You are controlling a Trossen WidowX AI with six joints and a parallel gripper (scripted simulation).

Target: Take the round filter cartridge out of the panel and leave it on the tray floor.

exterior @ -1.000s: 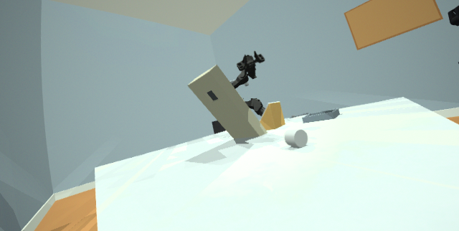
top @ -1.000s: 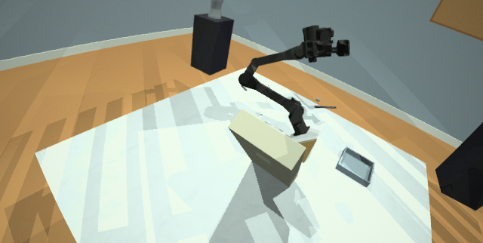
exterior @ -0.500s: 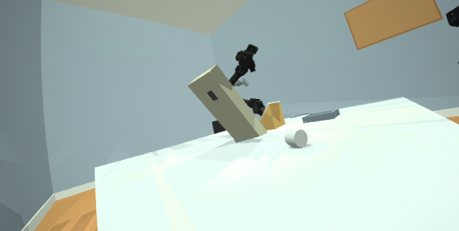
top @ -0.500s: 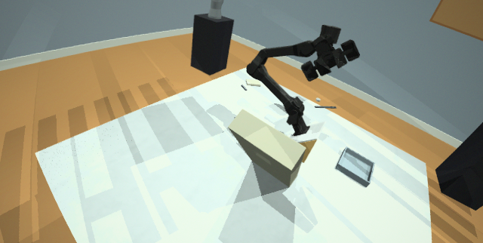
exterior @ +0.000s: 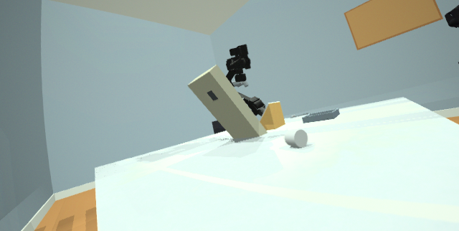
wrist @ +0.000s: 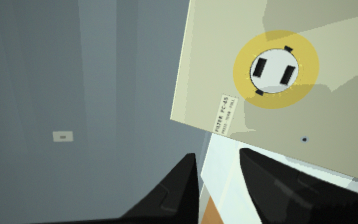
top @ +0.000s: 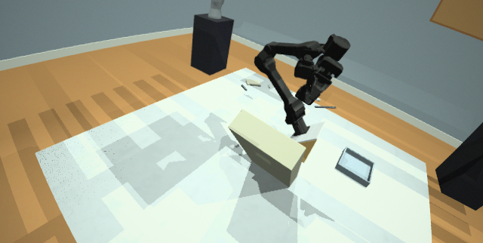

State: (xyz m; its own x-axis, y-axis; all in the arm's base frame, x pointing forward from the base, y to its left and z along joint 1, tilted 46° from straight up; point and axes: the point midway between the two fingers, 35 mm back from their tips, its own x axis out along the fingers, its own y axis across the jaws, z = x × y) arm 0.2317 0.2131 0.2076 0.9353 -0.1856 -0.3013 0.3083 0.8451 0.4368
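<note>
Right now my gripper tip is 110 mm short of the round filter cartridge, 110 mm above it and 30 mm to the left of it. Round my gripper tip: beige service panel (190 mm below, 60 mm ahead, 30 mm to the right); grey tray (350 mm below, 300 mm behind, 290 mm to the left).
</note>
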